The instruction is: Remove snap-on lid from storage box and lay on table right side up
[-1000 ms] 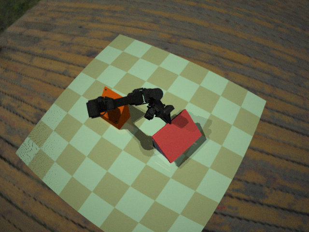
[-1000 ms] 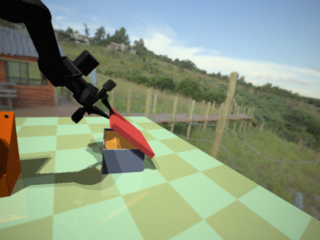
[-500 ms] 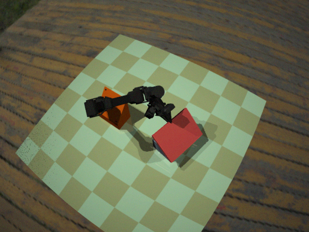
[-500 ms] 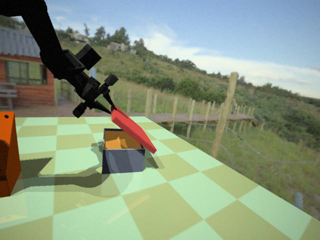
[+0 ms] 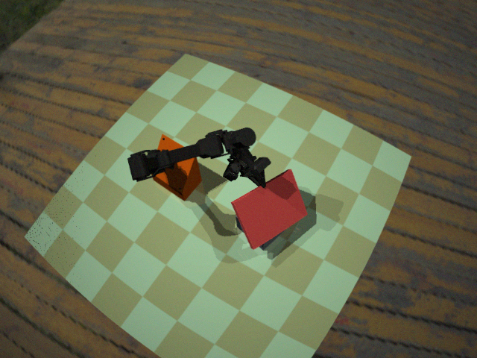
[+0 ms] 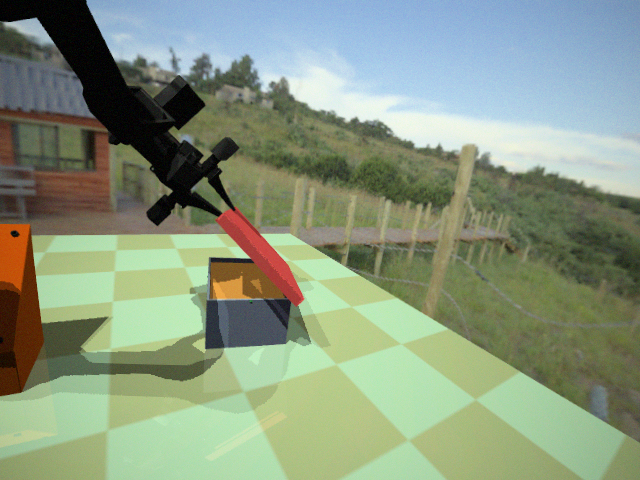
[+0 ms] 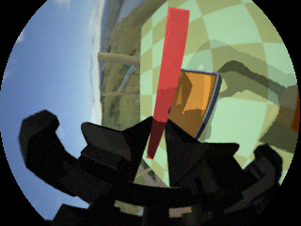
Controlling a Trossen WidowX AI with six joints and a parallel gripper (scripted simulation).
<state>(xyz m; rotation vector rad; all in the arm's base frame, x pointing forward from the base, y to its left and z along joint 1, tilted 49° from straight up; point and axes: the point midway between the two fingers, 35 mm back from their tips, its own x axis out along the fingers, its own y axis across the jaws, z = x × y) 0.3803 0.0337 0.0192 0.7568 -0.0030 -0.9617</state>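
Now: gripper tip 5 cm short of the red lid, 5 cm above it and 4 cm to the left of it. Round my gripper tip: grey-blue storage box: 16 cm below, 3 cm ahead, 1 cm to the right.
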